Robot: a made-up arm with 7 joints.
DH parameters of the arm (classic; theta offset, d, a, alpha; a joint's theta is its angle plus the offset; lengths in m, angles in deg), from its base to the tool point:
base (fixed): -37.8 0 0.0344 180
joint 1: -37.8 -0.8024 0.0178 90
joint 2: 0 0.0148 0.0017 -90
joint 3: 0 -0.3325 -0.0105 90
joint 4: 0 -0.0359 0.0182 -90
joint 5: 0 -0.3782 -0.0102 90
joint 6: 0 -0.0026 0.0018 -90
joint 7: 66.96 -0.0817 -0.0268 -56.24
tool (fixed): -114.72 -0.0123 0 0
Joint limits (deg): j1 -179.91..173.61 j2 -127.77..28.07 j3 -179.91..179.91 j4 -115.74..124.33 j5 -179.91..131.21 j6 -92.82..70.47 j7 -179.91..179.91
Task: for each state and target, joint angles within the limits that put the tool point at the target. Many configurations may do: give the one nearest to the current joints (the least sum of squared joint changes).
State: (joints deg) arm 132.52 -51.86 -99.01 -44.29 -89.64 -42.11 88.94
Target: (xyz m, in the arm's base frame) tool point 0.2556 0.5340 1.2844
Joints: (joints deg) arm 130.79 -58.43 -97.08 -28.54 -91.30 -37.37 90.25
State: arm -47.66 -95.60 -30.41 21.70 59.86 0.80 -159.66
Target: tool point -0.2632 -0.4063 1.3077
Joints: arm -61.51 -76.06 -16.02 55.97 58.10 7.34 -161.53
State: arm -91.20 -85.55 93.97 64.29 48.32 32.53 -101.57
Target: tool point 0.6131 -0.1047 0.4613
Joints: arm -135.65 -112.95 101.04 54.53 48.51 29.79 -101.95
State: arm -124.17 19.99 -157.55 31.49 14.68 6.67 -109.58
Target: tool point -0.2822 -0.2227 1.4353
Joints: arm -148.96 27.42 -125.18 50.82 12.32 13.38 -112.50
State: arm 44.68 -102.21 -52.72 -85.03 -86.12 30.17 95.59
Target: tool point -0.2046 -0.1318 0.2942
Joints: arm 39.70 -120.65 -36.64 -88.86 -86.84 30.53 95.30
